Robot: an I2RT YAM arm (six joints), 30 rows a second.
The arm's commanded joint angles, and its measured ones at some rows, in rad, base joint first. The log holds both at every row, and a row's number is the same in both.
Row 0, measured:
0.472 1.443 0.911 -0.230 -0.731 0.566
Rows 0 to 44, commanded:
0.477 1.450 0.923 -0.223 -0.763 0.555
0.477 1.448 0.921 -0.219 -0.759 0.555
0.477 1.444 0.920 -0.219 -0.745 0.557
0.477 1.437 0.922 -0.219 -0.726 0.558
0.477 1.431 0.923 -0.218 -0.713 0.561
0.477 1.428 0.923 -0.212 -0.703 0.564
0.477 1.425 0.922 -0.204 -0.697 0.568
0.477 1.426 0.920 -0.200 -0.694 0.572
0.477 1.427 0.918 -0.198 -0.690 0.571
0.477 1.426 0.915 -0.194 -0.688 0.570
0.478 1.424 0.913 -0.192 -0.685 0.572
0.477 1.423 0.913 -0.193 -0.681 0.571
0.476 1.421 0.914 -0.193 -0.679 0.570
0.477 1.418 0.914 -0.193 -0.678 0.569
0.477 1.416 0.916 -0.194 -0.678 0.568
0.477 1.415 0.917 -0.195 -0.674 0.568
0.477 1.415 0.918 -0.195 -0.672 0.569
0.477 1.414 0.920 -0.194 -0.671 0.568
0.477 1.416 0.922 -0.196 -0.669 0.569
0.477 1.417 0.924 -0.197 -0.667 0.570
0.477 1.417 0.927 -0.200 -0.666 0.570
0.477 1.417 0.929 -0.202 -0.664 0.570
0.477 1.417 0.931 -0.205 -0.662 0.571
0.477 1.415 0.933 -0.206 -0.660 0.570
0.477 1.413 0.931 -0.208 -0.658 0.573
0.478 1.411 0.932 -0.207 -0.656 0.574
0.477 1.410 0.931 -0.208 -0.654 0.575
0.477 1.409 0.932 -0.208 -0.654 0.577
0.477 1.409 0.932 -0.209 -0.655 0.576
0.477 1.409 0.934 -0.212 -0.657 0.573
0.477 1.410 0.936 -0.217 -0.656 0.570
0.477 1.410 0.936 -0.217 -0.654 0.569
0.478 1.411 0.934 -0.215 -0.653 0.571
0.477 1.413 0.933 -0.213 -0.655 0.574
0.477 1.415 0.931 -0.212 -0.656 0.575
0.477 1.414 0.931 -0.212 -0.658 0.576
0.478 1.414 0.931 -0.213 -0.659 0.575
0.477 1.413 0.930 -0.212 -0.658 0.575
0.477 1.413 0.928 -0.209 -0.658 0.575
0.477 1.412 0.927 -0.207 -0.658 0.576
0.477 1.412 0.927 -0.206 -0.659 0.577
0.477 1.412 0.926 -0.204 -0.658 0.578
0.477 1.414 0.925 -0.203 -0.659 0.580
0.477 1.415 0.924 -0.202 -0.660 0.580
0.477 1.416 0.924 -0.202 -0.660 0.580
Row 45, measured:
0.472 1.438 0.910 -0.213 -0.669 0.572
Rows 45 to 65, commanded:
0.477 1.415 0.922 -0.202 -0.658 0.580
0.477 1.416 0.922 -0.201 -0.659 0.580
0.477 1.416 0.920 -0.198 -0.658 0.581
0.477 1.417 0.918 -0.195 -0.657 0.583
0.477 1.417 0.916 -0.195 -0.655 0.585
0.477 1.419 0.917 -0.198 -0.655 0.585
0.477 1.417 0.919 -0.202 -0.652 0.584
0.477 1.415 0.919 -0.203 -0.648 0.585
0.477 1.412 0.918 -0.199 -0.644 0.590
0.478 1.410 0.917 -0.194 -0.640 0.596
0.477 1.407 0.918 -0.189 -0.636 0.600
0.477 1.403 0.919 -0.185 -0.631 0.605
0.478 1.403 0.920 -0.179 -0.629 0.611
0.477 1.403 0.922 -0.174 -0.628 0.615
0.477 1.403 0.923 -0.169 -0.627 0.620
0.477 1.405 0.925 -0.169 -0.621 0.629
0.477 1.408 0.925 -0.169 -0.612 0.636
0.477 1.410 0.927 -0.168 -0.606 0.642
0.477 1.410 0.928 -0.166 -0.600 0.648
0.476 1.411 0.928 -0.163 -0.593 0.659
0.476 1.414 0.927 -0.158 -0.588 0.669
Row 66, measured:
0.472 1.432 0.910 -0.189 -0.620 0.632
